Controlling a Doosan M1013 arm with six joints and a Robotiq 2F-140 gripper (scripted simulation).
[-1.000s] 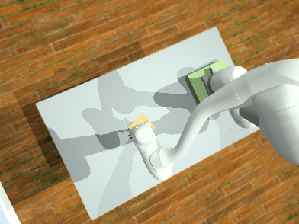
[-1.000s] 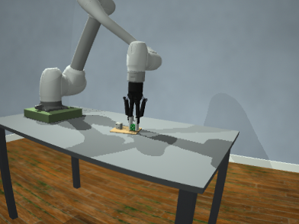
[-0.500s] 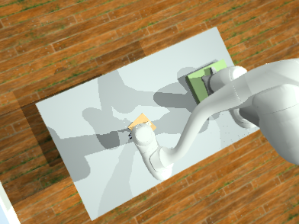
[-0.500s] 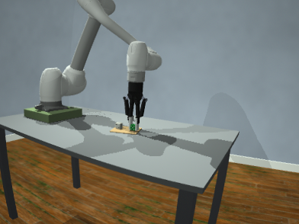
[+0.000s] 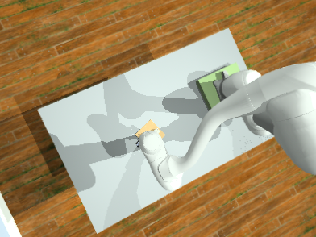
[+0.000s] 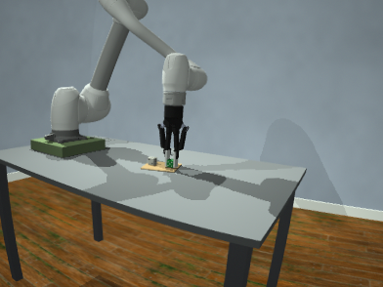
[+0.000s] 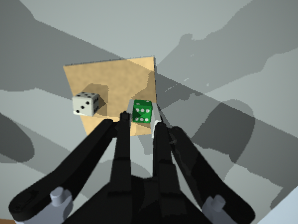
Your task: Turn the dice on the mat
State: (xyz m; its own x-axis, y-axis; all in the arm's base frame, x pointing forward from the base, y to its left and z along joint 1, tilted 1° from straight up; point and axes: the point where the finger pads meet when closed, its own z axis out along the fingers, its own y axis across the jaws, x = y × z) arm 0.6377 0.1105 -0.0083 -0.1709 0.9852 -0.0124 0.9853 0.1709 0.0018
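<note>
Now: hand 20 mm above the green die. The rest, counted from my hand: white die: 90 mm behind, 20 mm to the right, 20 mm below; black die: 220 mm to the left, 200 mm behind, 30 mm below; tan mat: 40 mm below, 40 mm behind, 10 mm to the right.
</note>
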